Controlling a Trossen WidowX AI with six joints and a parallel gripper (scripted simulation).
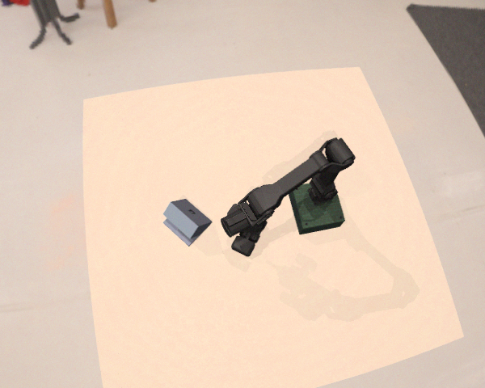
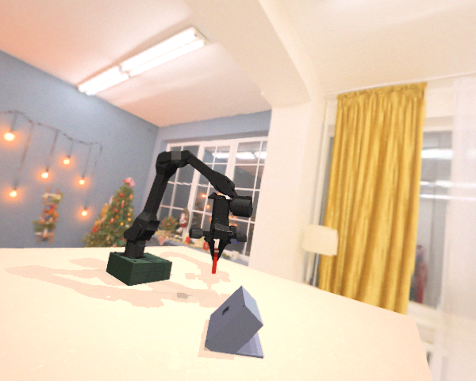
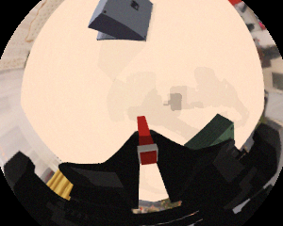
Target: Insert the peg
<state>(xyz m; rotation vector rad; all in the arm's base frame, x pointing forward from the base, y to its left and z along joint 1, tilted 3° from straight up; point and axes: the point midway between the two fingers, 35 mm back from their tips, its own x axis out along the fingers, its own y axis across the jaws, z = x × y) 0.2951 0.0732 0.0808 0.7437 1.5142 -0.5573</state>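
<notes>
The grey-blue sloped panel lies 170 mm ahead of my gripper tip, 160 mm to the right of it and 80 mm below it. The rest, counted from my gripper tip: thin red peg (20 mm above).
</notes>
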